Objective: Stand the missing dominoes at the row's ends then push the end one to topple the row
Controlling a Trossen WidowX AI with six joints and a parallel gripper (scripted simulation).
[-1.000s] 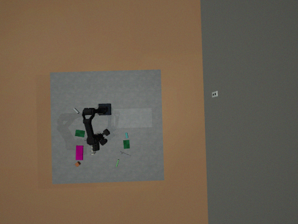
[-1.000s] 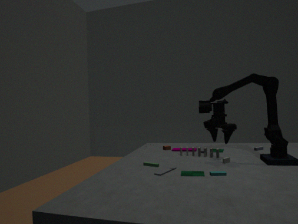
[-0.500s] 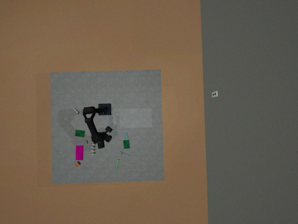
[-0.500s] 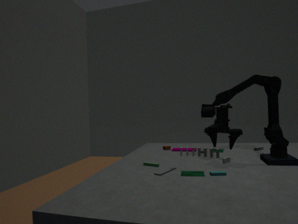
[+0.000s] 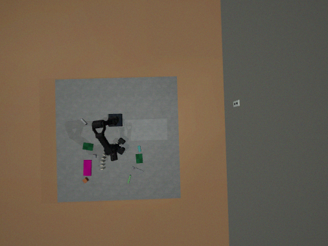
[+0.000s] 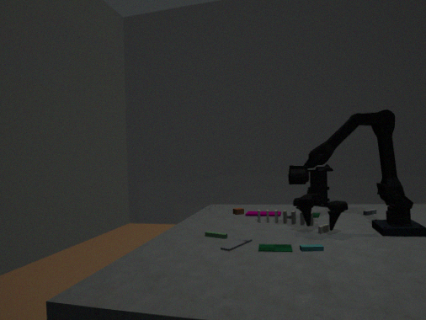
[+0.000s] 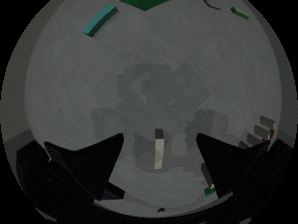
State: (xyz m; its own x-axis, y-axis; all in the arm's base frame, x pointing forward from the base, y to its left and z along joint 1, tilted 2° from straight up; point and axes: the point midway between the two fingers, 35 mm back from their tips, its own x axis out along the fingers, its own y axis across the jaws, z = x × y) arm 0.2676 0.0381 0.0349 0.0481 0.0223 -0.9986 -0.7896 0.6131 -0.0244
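Right now the thin grey bar is 260 mm ahead of my gripper tip, 180 mm to the left of it and 20 mm below it. Round my gripper tip: green bar 360 mm ahead, 90 mm to the left, 10 mm below.
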